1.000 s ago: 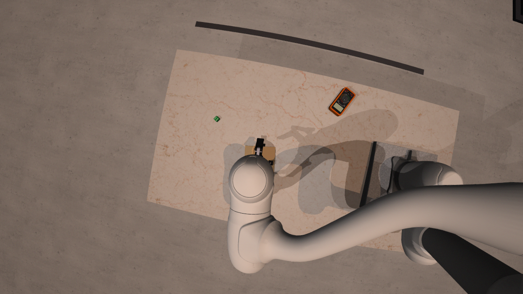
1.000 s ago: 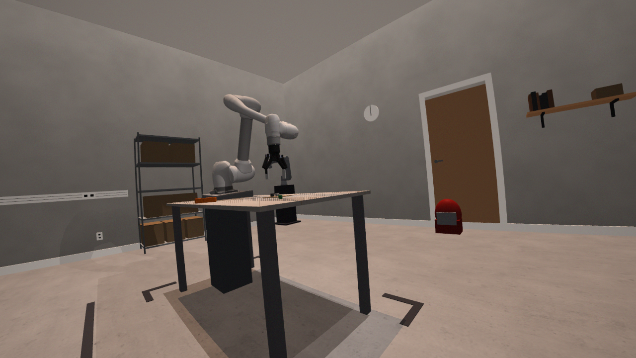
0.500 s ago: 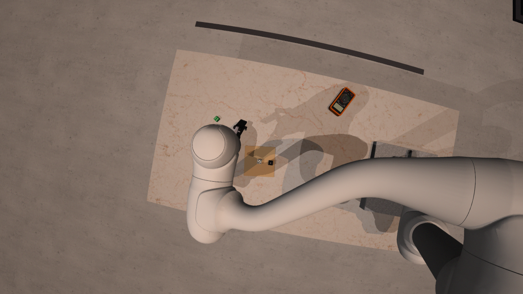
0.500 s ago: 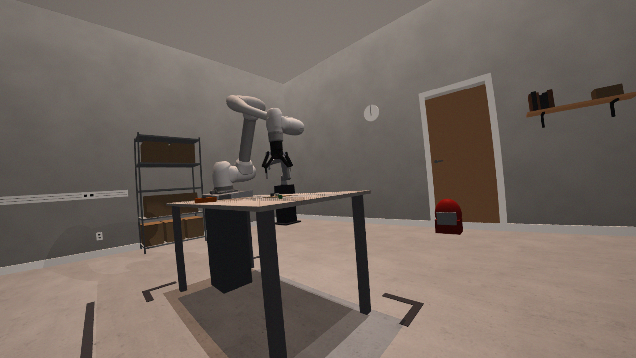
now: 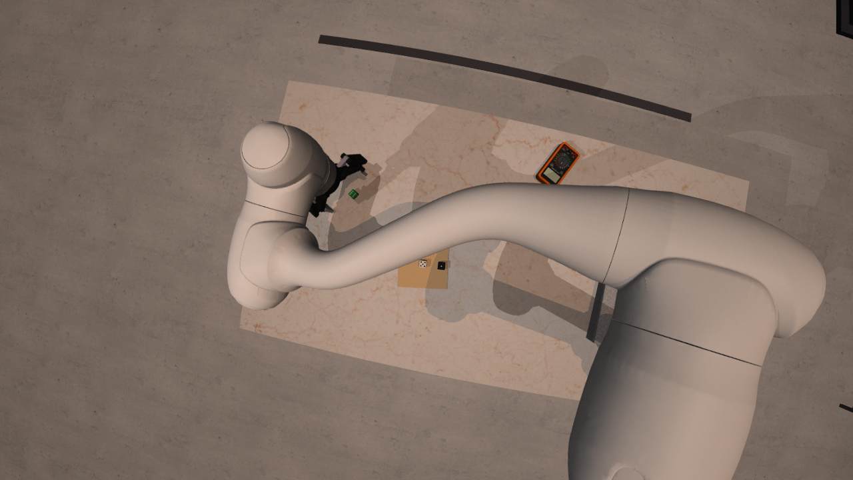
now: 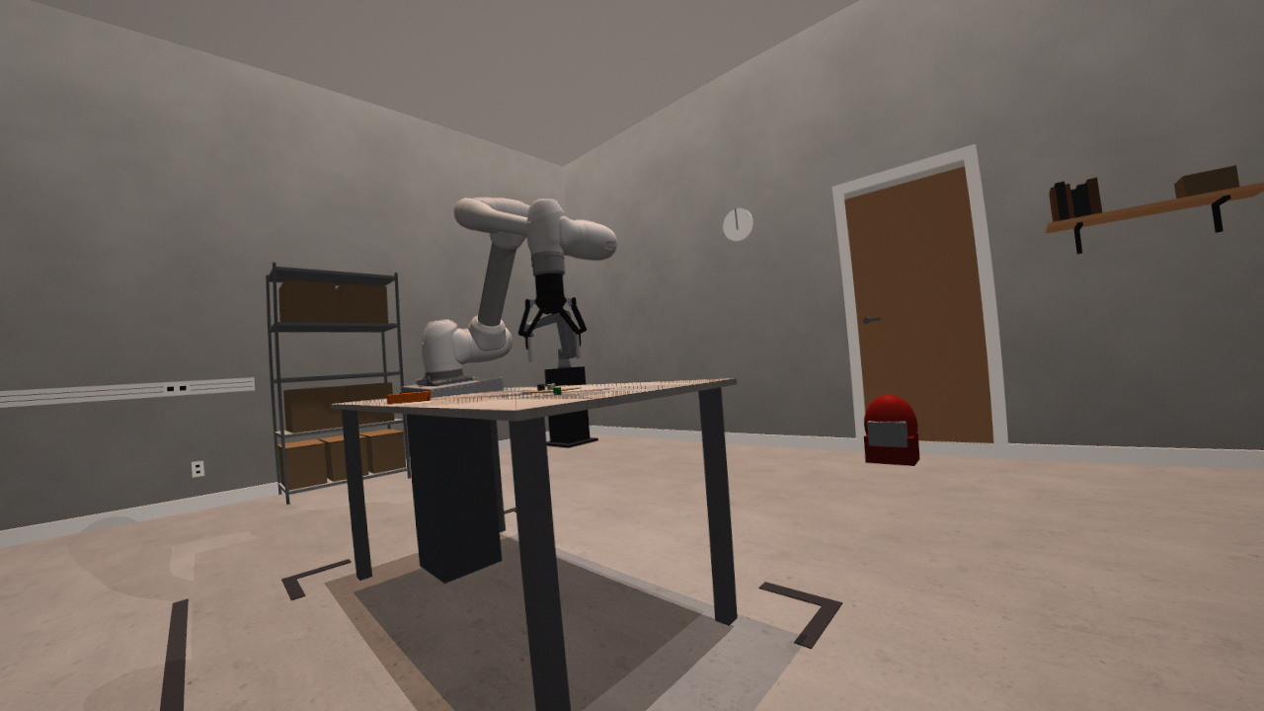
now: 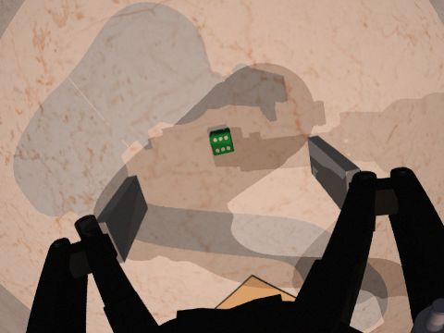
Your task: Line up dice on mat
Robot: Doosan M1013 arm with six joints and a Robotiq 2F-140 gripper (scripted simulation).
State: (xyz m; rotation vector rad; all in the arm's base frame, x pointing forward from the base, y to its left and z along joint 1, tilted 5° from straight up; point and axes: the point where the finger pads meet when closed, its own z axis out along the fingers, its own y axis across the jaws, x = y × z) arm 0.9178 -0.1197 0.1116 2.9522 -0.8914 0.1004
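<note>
Now: hand 10 cm above the green die. The rest, counted from my hand: black die (28 cm behind, 16 cm to the left, 10 cm below); then white die (23 cm behind, 16 cm to the left, 10 cm below); then mat (23 cm behind, 16 cm to the left, 11 cm below).
</note>
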